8 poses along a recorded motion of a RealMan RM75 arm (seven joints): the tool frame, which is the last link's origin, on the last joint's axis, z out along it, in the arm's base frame.
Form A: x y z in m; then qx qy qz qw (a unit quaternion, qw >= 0).
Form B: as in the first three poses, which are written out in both.
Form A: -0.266 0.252 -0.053 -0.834 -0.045 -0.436 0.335
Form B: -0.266 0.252 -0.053 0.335 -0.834 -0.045 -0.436
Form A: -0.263 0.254 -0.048 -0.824 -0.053 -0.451 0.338
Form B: -0.263 0.254 -0.048 0.338 -0.824 -0.053 -0.451
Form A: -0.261 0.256 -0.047 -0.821 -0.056 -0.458 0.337
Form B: -0.261 0.256 -0.047 0.337 -0.821 -0.056 -0.458
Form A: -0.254 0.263 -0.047 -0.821 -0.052 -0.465 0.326
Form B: -0.254 0.263 -0.047 0.326 -0.821 -0.052 -0.465
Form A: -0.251 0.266 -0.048 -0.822 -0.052 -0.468 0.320
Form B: -0.251 0.266 -0.048 0.320 -0.822 -0.052 -0.468
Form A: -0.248 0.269 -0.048 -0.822 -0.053 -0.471 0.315
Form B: -0.248 0.269 -0.048 0.315 -0.822 -0.053 -0.471
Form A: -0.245 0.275 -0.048 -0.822 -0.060 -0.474 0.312
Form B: -0.245 0.275 -0.048 0.312 -0.822 -0.060 -0.474
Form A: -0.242 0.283 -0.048 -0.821 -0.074 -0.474 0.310
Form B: -0.242 0.283 -0.048 0.310 -0.821 -0.074 -0.474
